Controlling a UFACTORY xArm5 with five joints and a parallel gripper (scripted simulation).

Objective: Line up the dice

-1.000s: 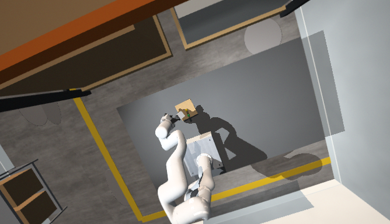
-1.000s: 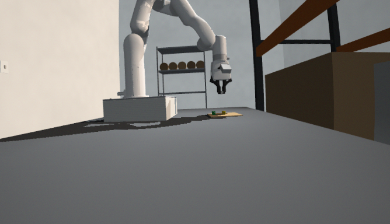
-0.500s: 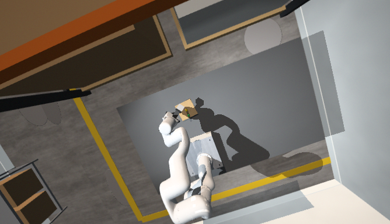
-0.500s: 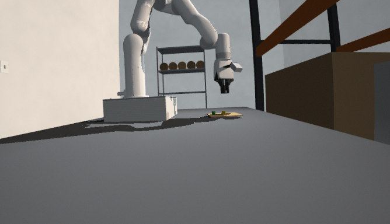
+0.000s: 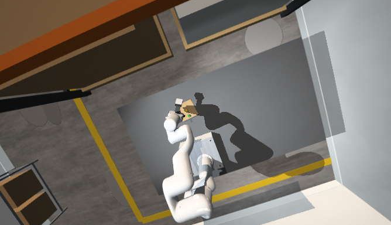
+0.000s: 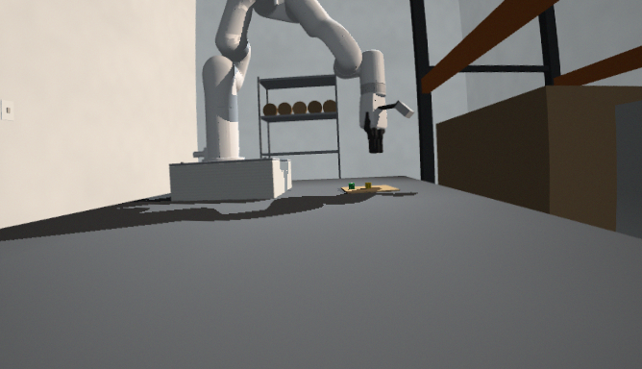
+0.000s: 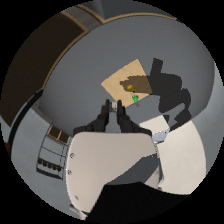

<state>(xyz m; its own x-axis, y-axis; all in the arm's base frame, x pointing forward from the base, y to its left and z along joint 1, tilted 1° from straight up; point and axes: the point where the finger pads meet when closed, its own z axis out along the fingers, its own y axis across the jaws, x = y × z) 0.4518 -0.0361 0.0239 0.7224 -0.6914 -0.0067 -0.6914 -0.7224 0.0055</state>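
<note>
The yellow die is 11 cm below my hand, 4 cm to the right of it and 4 cm behind it. The rest, counted from my hand: green die (11 cm below, 9 cm behind, 4 cm to the right); then white die (1 cm below); then tan mat (12 cm below, 4 cm to the right, 4 cm behind).
</note>
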